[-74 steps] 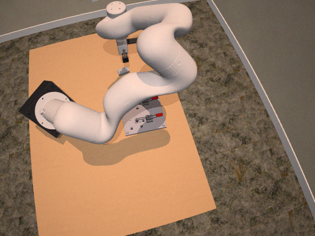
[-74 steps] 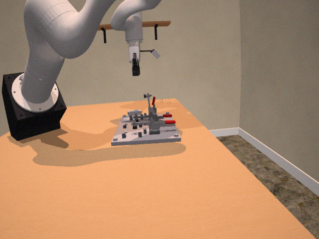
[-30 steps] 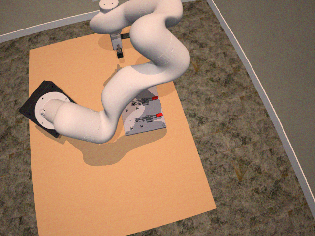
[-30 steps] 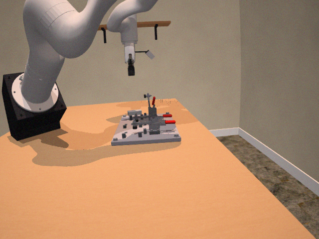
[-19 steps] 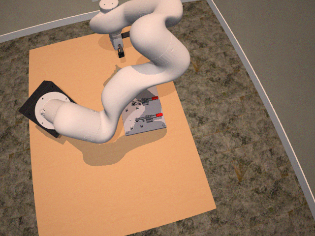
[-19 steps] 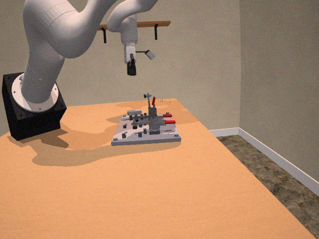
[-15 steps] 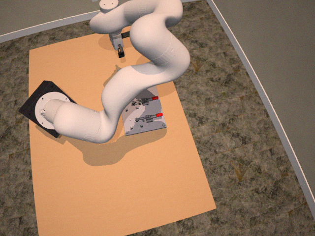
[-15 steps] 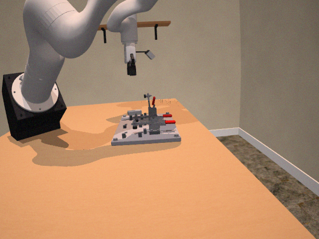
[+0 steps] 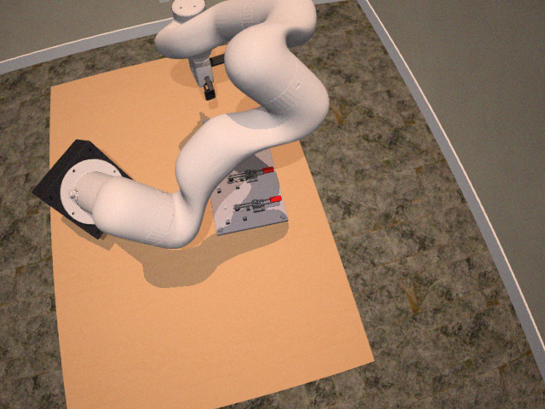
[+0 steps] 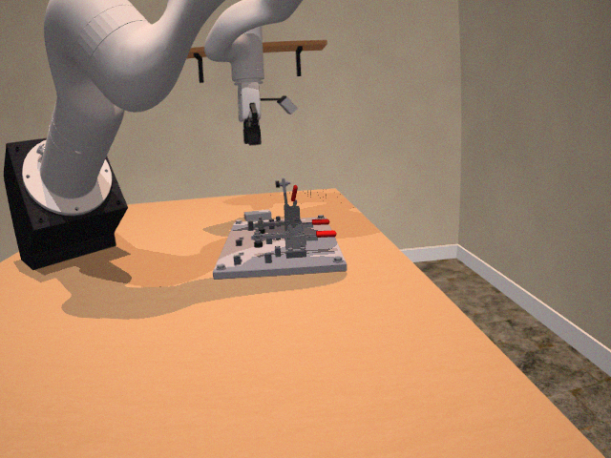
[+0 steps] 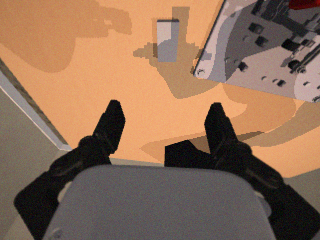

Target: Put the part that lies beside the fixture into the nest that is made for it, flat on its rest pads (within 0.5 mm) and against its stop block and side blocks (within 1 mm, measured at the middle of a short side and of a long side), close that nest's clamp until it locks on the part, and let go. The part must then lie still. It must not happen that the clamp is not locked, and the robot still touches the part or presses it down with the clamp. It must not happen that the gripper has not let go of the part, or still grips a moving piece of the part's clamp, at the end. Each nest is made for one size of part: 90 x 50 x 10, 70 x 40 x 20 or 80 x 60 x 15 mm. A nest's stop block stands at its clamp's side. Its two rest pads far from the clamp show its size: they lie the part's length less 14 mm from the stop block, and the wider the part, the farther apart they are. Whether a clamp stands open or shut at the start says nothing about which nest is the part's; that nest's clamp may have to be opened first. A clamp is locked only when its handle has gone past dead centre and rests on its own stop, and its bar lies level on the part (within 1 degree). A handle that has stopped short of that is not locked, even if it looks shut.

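The grey block is 20 cm below my hand. Also, from my hand: grey fixture plate: 26 cm to the right, 21 cm below, 1 cm ahead.
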